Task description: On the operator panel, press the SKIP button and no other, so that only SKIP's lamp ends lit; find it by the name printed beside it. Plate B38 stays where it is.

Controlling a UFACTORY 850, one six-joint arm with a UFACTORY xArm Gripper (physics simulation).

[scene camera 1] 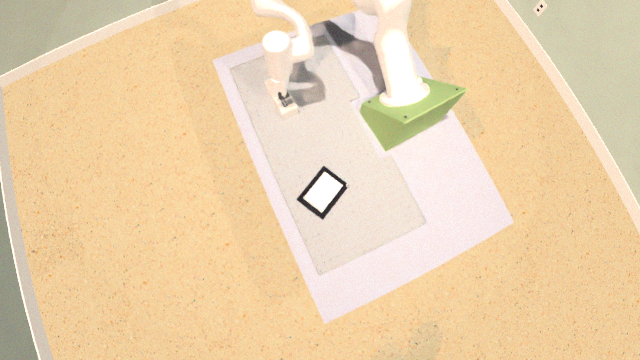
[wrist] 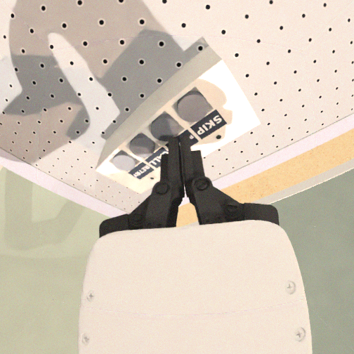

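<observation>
The cream operator panel [scene camera 1: 289,111] [wrist: 242,112] has four round grey buttons in a row. The SKIP button [wrist: 192,106] is at the right end in the wrist view, with its dark SKIP label [wrist: 212,125] beside it and a small dark dot below the label. The other labels are partly hidden by the fingers. My gripper [scene camera 1: 284,100] [wrist: 181,148] is shut and empty. In the wrist view its tips overlap the label strip by the button next to SKIP [wrist: 165,125]; their height above the panel is unclear. No plate lettering B38 is readable.
A black-bordered white rectangle [scene camera 1: 323,169] lies on the grey perforated board [scene camera 1: 370,200], apart from the panel. The arm stands on a green base [scene camera 1: 415,130] to the right. A pale lilac mat [scene camera 1: 465,200] surrounds the board on the speckled table [scene camera 1: 125,200].
</observation>
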